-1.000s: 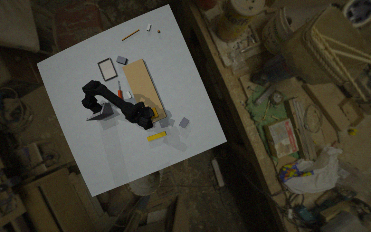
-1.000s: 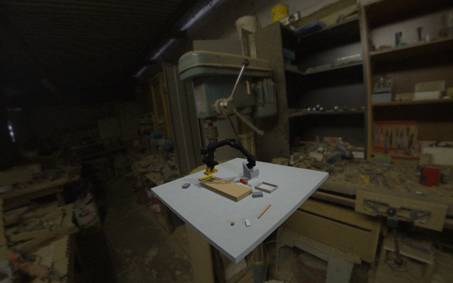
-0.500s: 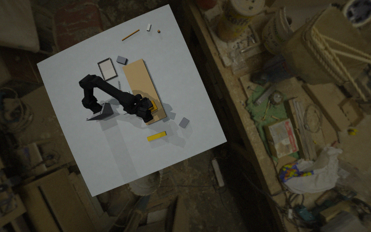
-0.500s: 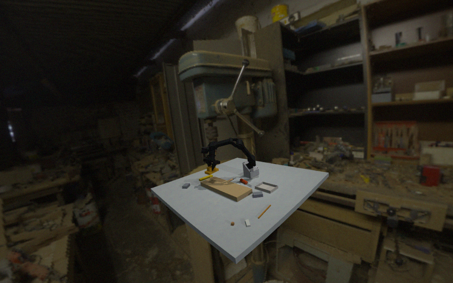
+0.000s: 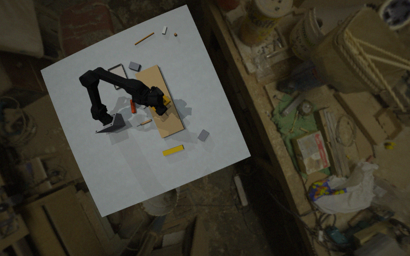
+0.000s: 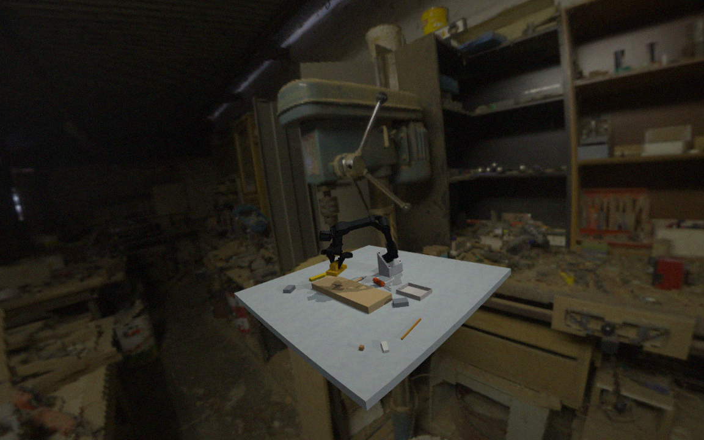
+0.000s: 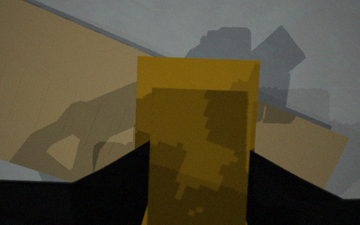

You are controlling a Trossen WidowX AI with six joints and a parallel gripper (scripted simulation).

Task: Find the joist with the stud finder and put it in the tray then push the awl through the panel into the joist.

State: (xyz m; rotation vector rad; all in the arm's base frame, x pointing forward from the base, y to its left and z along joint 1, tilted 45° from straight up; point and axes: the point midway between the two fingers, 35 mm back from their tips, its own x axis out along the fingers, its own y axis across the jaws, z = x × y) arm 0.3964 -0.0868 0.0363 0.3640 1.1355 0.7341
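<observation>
Right now the tray is 26 cm behind my gripper tip, 35 cm to the left of it and 15 cm below it. From my gripper tip the other things lie so: awl: 23 cm behind, 5 cm to the right, 16 cm below; yellow bar: 9 cm behind, 33 cm to the right, 16 cm below; stud finder: 2 cm behind, 1 cm to the right, 2 cm above.
</observation>
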